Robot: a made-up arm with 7 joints. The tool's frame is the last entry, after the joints.
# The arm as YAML. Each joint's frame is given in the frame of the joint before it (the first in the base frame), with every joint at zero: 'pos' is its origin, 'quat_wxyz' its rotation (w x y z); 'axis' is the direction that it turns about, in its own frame. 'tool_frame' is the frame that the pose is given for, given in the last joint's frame.
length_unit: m
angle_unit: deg
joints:
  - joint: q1
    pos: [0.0, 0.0, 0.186]
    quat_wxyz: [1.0, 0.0, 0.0, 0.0]
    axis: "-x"
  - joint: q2
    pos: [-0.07, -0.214, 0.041]
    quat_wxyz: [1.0, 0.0, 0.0, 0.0]
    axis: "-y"
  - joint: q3
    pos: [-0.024, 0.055, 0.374]
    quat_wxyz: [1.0, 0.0, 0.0, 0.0]
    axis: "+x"
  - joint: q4
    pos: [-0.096, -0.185, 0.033]
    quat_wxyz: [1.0, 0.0, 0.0, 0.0]
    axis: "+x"
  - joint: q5
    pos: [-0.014, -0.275, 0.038]
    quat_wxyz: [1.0, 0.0, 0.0, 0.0]
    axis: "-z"
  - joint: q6
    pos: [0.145, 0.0, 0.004]
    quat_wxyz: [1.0, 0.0, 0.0, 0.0]
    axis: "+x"
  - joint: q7
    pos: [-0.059, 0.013, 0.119]
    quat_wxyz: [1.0, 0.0, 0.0, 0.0]
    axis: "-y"
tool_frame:
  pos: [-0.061, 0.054, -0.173]
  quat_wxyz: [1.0, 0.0, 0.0, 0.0]
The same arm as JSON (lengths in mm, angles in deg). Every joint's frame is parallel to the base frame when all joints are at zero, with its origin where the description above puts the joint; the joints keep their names.
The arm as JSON. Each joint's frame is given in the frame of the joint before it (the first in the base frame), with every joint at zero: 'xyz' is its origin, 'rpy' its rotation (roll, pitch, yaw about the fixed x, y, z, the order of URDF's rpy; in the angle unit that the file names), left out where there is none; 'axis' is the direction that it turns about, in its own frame. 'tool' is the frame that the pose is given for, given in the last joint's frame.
{
  "units": {
    "length": "mm",
    "angle": "deg"
  },
  "joints": [
    {
      "name": "q1",
      "type": "revolute",
      "origin": {
        "xyz": [
          0.0,
          0.0,
          186.0
        ]
      },
      "axis": "-x"
    },
    {
      "name": "q2",
      "type": "revolute",
      "origin": {
        "xyz": [
          -70.0,
          -214.0,
          41.0
        ]
      },
      "axis": "-y"
    },
    {
      "name": "q3",
      "type": "revolute",
      "origin": {
        "xyz": [
          -24.0,
          55.0,
          374.0
        ]
      },
      "axis": "+x"
    },
    {
      "name": "q4",
      "type": "revolute",
      "origin": {
        "xyz": [
          -96.0,
          -185.0,
          33.0
        ]
      },
      "axis": "+x"
    },
    {
      "name": "q5",
      "type": "revolute",
      "origin": {
        "xyz": [
          -14.0,
          -275.0,
          38.0
        ]
      },
      "axis": "-z"
    },
    {
      "name": "q6",
      "type": "revolute",
      "origin": {
        "xyz": [
          145.0,
          0.0,
          4.0
        ]
      },
      "axis": "+x"
    },
    {
      "name": "q7",
      "type": "revolute",
      "origin": {
        "xyz": [
          -59.0,
          13.0,
          119.0
        ]
      },
      "axis": "-y"
    }
  ],
  "tool": {
    "origin": {
      "xyz": [
        -61.0,
        54.0,
        -173.0
      ]
    }
  }
}

